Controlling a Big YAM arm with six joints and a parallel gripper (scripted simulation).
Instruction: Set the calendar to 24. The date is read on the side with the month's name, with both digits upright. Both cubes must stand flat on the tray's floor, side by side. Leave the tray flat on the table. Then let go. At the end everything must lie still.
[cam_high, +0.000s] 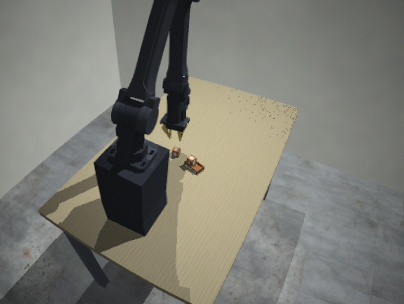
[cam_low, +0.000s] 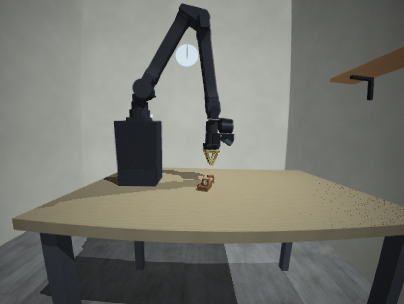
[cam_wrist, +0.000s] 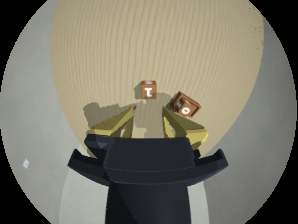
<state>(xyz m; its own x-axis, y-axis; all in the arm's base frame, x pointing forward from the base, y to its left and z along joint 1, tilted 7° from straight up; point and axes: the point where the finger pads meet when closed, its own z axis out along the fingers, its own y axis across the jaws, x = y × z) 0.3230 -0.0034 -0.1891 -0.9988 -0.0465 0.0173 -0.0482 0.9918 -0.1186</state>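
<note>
My hand is 80 mm above the brown digit cube. From my hand the other things lie so: brown tray (40 mm behind, 100 mm to the right, 80 mm below).
</note>
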